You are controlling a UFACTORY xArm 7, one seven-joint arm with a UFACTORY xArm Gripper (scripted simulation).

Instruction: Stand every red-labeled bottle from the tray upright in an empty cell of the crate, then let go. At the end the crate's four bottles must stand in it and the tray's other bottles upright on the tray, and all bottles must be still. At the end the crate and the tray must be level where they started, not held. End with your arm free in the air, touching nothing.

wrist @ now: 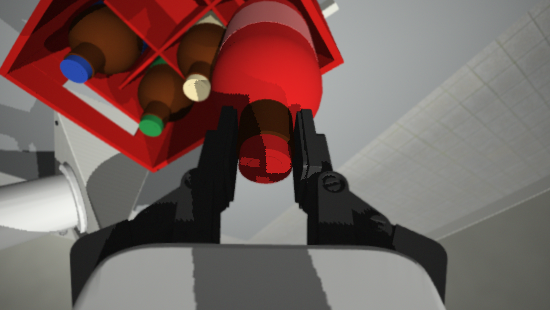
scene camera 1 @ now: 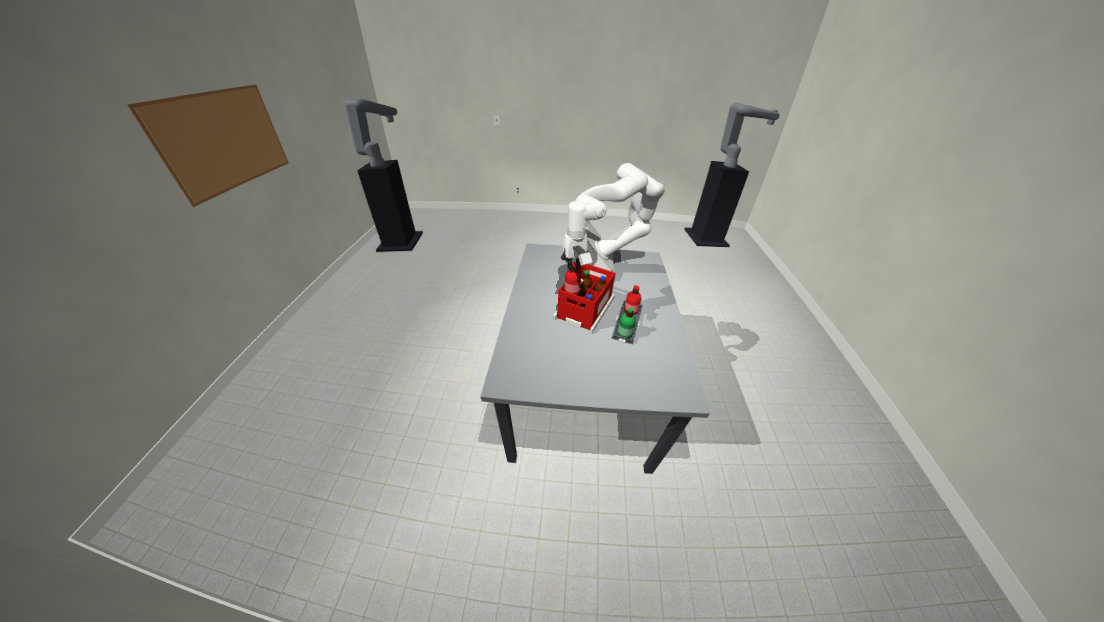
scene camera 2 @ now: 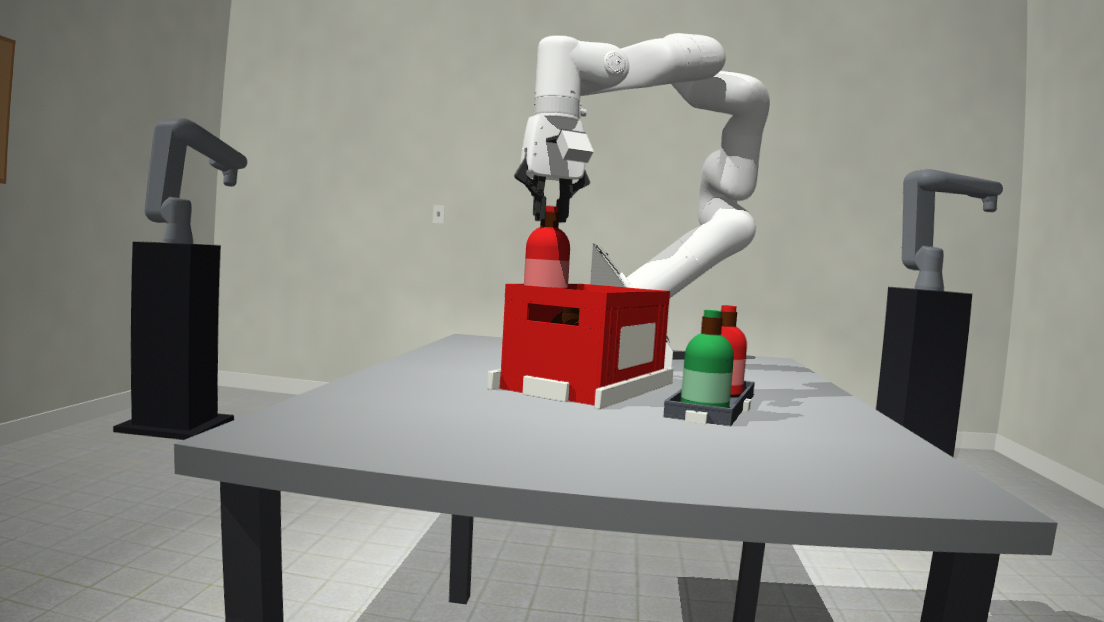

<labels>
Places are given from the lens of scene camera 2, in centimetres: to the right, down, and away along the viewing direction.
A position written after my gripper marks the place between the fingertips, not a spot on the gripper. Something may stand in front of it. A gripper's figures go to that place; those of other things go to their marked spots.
my gripper (scene camera 2: 550, 221): 0, -15, 116
green-labeled bottle (scene camera 2: 708, 363): 23, 8, 100
red-labeled bottle (scene camera 2: 737, 339): 32, 5, 117
The marked spots on the red-labeled bottle and the green-labeled bottle are 19 cm apart.
</labels>
